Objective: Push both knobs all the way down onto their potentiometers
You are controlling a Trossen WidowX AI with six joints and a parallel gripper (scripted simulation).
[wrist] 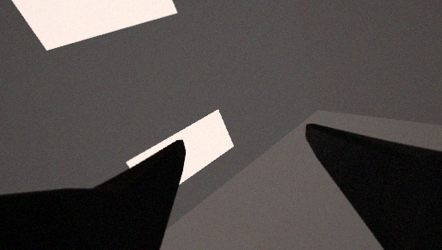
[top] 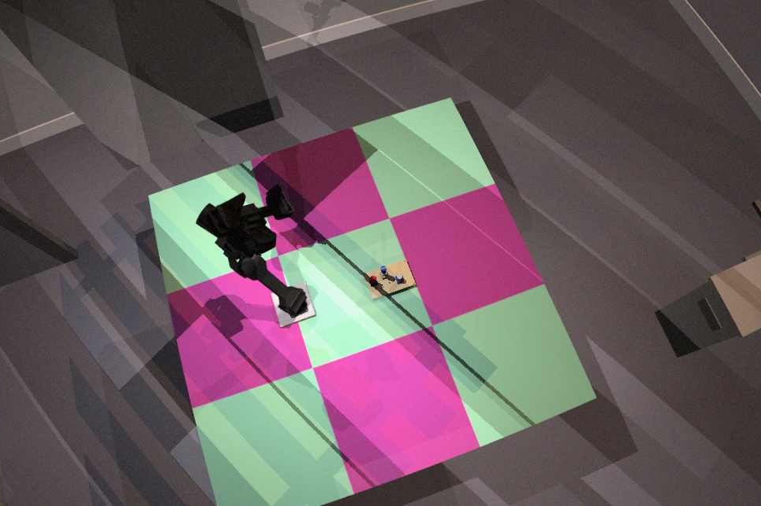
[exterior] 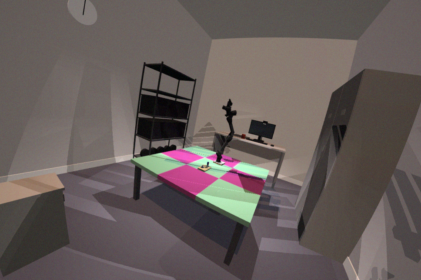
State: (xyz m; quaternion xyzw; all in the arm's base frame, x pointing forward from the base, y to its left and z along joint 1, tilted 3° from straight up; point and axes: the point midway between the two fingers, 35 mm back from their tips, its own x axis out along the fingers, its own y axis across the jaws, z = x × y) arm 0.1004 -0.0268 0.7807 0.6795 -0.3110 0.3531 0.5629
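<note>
My gripper tip is now 78 cm above the red knob, 20 cm short of it and 2 cm to the left of it. Also, from my gripper tip: dark blue knob 76 cm below, 25 cm ahead.
</note>
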